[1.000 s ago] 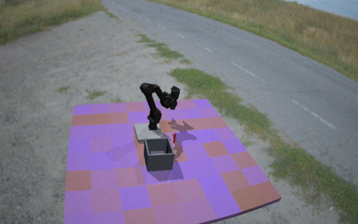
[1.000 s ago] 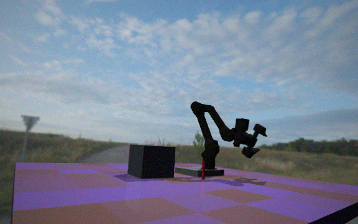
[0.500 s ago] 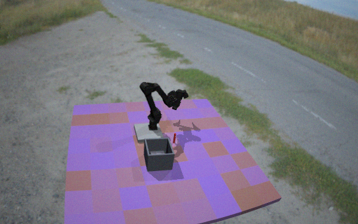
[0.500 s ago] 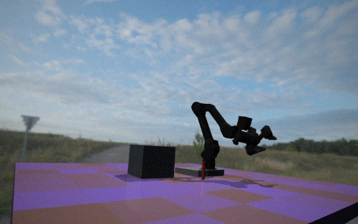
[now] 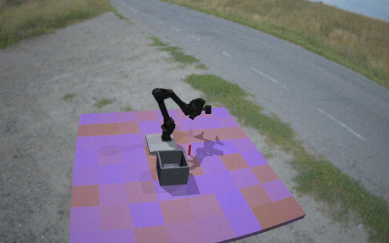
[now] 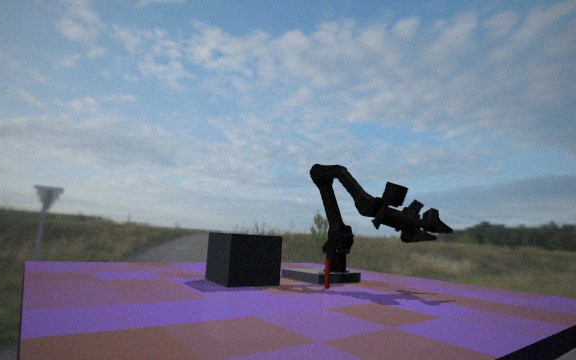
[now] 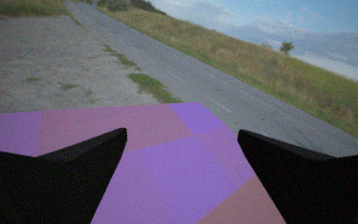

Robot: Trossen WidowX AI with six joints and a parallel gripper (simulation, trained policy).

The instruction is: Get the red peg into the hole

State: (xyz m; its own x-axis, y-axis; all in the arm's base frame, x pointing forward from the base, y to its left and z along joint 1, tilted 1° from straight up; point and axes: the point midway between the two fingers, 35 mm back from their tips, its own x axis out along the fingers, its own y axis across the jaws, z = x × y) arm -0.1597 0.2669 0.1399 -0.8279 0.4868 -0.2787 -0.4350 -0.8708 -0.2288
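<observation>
Right now my gripper tip is 340 mm short of the red peg, 150 mm to the left of it and 130 mm above it. Round my gripper tip: grey plate: 530 mm ahead, 300 mm to the right, 120 mm below.
</observation>
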